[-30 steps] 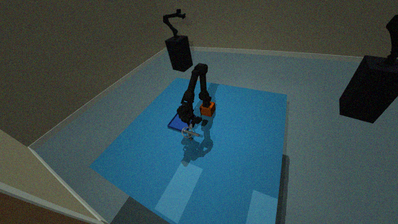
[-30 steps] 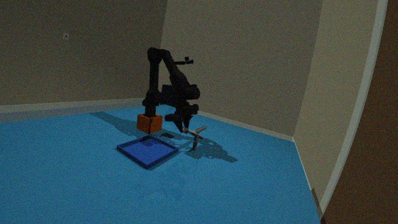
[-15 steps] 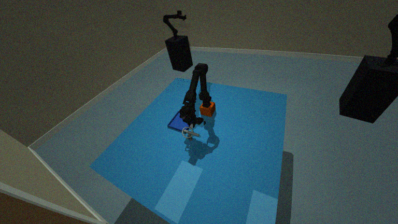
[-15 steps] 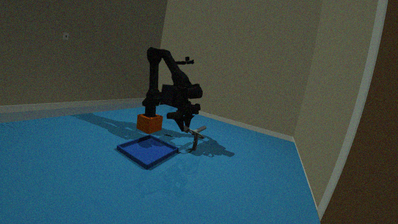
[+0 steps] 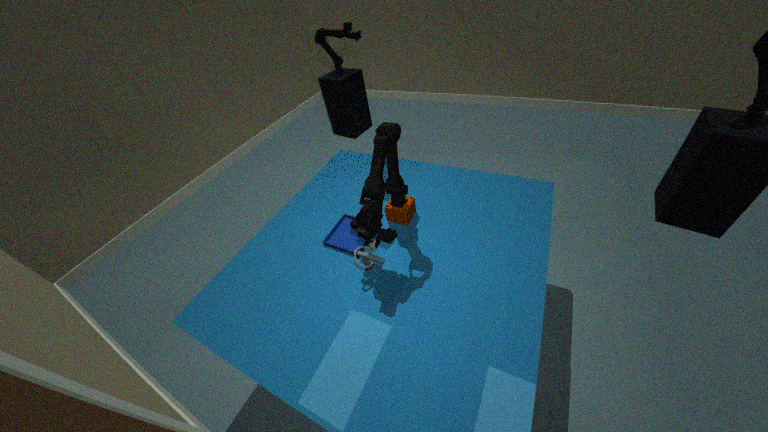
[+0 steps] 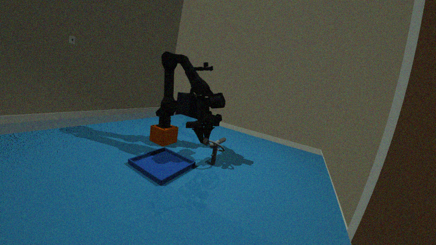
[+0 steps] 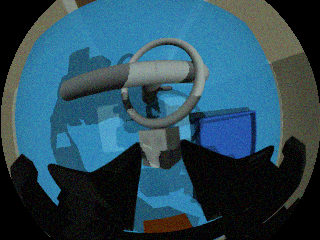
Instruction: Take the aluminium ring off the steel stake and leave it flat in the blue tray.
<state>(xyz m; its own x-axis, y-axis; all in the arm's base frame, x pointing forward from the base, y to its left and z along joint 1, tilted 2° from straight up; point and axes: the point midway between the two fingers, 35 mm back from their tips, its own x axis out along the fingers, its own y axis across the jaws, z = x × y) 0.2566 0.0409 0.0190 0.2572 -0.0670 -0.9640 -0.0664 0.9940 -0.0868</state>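
The aluminium ring is 50 mm ahead of my gripper tip, 10 mm to the left of it and 10 mm above it. From my gripper tip the other things lie so: blue tray: 180 mm to the right, 80 mm below, 50 mm behind.
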